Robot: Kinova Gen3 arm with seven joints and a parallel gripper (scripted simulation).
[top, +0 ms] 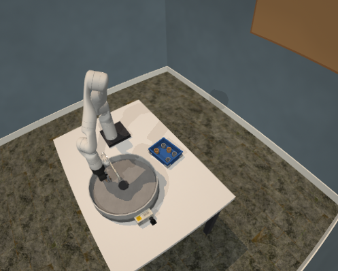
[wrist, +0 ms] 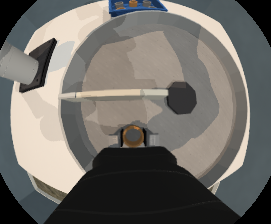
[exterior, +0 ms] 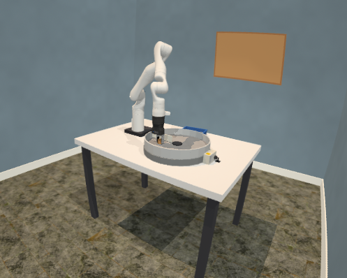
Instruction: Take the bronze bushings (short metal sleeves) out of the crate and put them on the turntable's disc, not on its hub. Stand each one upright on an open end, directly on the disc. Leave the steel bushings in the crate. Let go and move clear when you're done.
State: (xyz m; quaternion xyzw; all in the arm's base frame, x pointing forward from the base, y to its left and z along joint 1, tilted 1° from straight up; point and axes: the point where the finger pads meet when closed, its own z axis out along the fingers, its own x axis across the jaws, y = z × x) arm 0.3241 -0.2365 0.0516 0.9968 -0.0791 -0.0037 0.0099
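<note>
Right now my hand is 42 cm to the right of the blue crate, 8 cm short of it and 5 cm above it. From my hand the other things lie so: grey turntable disc: 10 cm ahead, 5 cm to the left, 2 cm below.
</note>
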